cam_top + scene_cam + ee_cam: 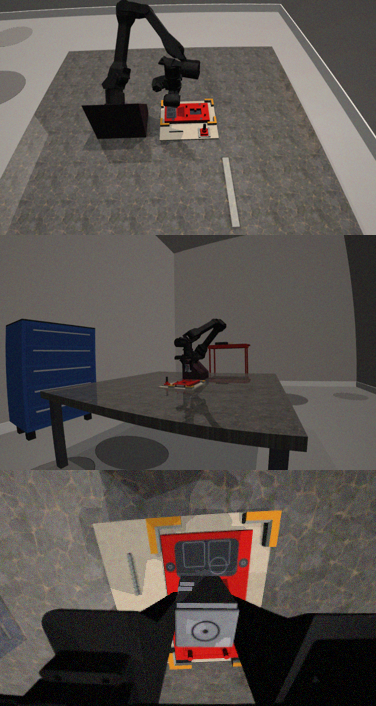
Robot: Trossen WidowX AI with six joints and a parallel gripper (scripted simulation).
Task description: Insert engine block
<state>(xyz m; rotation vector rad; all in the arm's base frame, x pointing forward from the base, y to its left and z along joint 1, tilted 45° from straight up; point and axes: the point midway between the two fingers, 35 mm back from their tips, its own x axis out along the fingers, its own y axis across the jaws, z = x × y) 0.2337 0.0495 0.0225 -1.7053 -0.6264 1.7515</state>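
The engine block lies 1 cm above my gripper tip.
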